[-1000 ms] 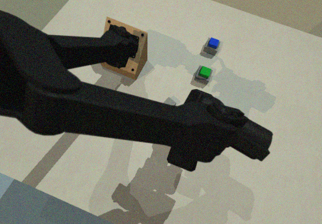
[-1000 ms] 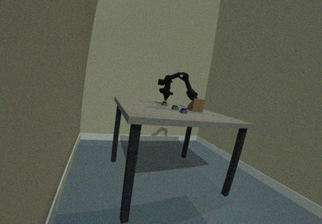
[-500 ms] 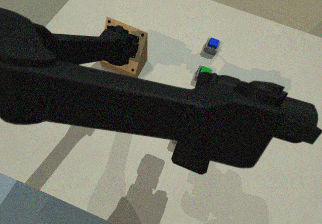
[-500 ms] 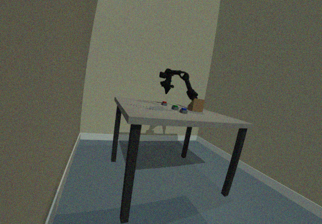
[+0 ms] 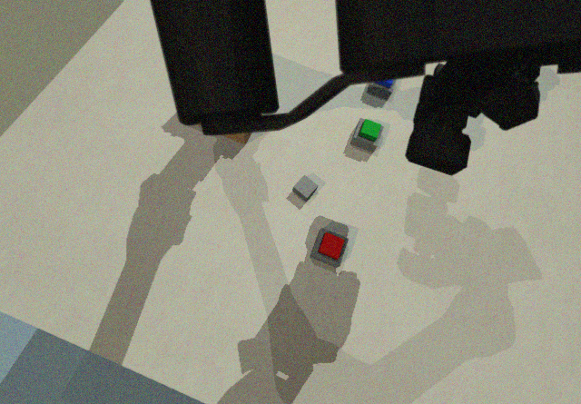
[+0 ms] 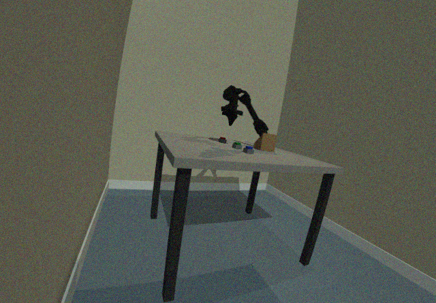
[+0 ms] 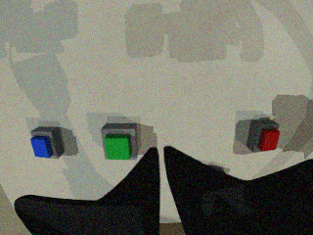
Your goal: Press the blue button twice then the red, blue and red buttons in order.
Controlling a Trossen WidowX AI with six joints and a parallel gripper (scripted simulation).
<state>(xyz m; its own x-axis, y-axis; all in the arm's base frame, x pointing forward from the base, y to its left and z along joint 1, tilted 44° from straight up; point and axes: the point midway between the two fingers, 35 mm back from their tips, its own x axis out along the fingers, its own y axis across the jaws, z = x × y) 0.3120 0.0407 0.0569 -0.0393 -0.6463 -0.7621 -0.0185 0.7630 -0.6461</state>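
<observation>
The blue button lies 50 mm behind my gripper tip, 190 mm to the left of it and 120 mm below it. Also, from my gripper tip: small grey block (130 mm behind, 90 mm to the right, 130 mm below); then red button (50 mm behind, 180 mm to the right, 110 mm below); then green button (50 mm behind, 60 mm to the left, 110 mm below).
</observation>
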